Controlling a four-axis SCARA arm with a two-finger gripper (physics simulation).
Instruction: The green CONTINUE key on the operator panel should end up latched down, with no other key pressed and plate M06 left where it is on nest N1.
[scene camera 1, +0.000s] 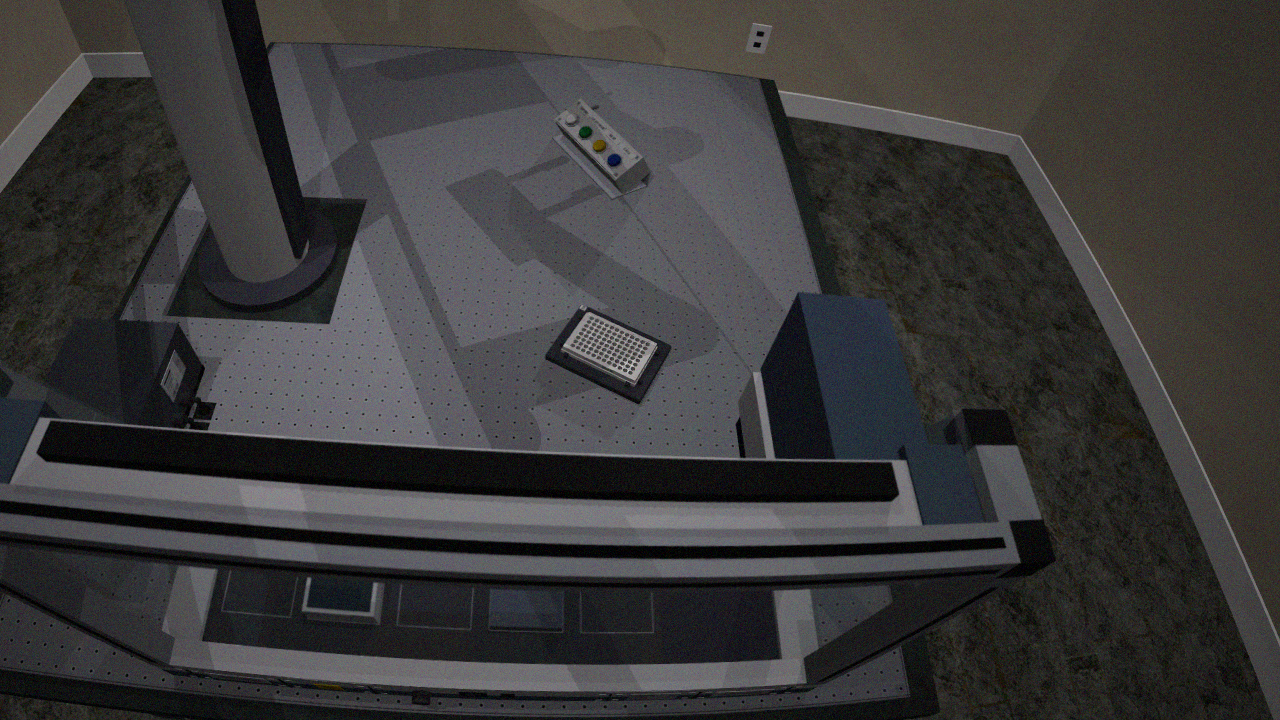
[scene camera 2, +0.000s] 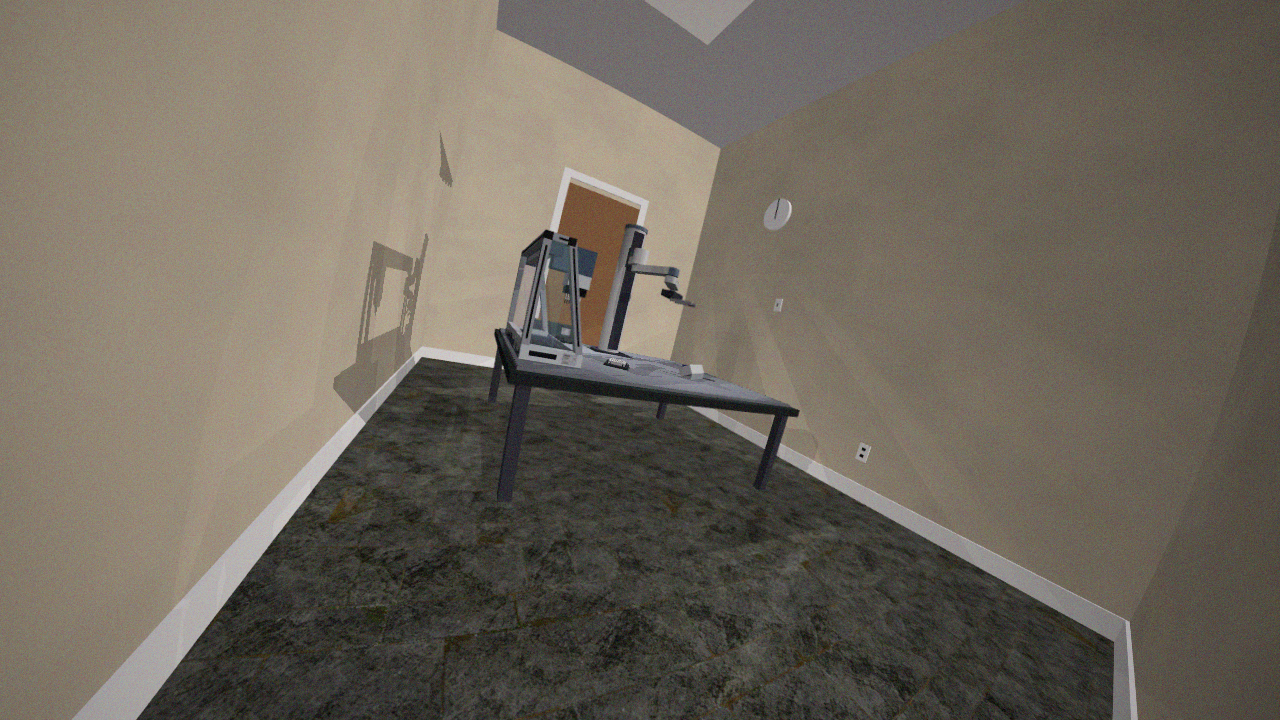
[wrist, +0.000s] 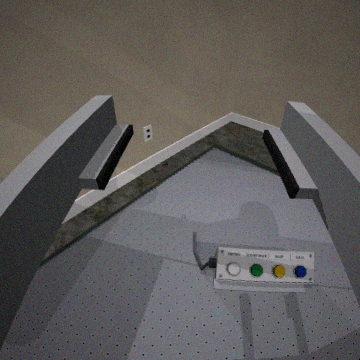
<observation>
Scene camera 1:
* white well plate: 597, 342, on a black tray
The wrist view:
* gripper: 198, 114
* grey button box: 244, 280
</observation>
